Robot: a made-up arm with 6 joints.
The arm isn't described. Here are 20 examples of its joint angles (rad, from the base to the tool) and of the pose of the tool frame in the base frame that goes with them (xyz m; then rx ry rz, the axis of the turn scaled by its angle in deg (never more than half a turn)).
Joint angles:
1: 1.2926 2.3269 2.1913 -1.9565 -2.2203 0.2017
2: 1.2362 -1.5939 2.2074 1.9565 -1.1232 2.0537
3: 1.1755 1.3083 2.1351 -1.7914 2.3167 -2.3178
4: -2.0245 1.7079 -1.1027 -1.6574 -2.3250 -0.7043
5: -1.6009 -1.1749 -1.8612 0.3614 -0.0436 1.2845
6: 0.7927 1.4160 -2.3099 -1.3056 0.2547 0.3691
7: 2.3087 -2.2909 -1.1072 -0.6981 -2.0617 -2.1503
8: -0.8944 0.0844 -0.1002 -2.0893 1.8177 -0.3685
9: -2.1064 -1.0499 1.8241 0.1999 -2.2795 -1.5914
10: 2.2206 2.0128 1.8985 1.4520 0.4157 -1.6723
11: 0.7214 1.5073 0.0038 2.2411 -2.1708 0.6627
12: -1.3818 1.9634 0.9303 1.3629 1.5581 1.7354
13: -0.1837 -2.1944 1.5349 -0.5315 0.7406 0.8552
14: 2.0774 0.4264 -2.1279 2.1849 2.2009 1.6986
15: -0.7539 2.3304 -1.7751 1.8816 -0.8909 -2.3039
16: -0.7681 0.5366 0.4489 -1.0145 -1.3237 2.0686
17: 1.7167 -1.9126 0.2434 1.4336 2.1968 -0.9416
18: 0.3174 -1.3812 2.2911 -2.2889 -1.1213 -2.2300
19: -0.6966 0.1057 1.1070 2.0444 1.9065 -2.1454
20: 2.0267 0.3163 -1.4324 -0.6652 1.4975 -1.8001
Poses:
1: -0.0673 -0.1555 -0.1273 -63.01 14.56 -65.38
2: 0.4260 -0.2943 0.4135 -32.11 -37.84 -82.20
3: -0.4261 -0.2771 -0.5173 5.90 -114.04 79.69
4: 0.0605 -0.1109 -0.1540 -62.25 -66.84 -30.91
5: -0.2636 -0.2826 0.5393 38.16 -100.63 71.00
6: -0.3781 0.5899 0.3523 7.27 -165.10 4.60
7: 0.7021 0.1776 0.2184 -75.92 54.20 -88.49
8: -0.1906 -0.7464 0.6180 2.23 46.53 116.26
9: 0.8253 0.4389 0.0538 -76.36 -83.85 -109.43
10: 0.2753 0.2797 -0.3208 -5.90 -68.16 -21.79
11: 0.2509 -0.2856 -0.4869 -41.77 -46.59 141.59
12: 0.4705 0.0414 1.0483 -2.85 -51.04 -90.27
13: 0.1507 0.5137 0.9846 58.74 56.28 72.14
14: 0.0802 -0.3445 0.7307 27.47 -61.60 -123.29
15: 0.2576 0.2676 -0.1342 -64.79 142.50 1.70
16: 0.4361 -0.3701 0.2063 -26.93 81.73 -52.07
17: -0.5935 0.1338 0.6328 124.29 -93.36 -4.07
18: 0.2658 -0.1791 0.6887 -68.21 59.91 138.62
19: 0.6298 0.3086 -0.2325 -0.07 159.20 -69.40
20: -0.2939 1.0684 0.0546 -8.62 6.51 3.24
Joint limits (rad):
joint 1: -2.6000..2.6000
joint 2: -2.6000..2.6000
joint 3: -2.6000..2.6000
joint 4: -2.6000..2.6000
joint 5: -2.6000..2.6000
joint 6: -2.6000..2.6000
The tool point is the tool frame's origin. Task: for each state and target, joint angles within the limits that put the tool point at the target. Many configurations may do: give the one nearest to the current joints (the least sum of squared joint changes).
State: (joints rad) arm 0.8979 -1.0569 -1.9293 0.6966 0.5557 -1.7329
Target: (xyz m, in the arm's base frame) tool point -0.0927 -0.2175 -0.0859
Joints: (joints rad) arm 1.1612 -1.0028 -1.8572 1.1427 -0.2904 -1.2048
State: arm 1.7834 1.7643 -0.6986 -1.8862 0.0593 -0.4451
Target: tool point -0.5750 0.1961 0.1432
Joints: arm 1.5679 1.2535 -1.0227 -2.5843 0.5050 -0.3395
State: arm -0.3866 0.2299 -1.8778 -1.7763 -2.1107 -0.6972
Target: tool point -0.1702 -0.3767 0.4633
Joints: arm -0.0474 0.0643 -1.7077 -1.3396 -2.3987 -0.7127
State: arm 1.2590 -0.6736 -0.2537 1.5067 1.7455 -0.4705
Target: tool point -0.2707 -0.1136 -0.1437
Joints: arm 0.9334 -1.0312 -0.6031 2.1944 0.9440 -0.4198
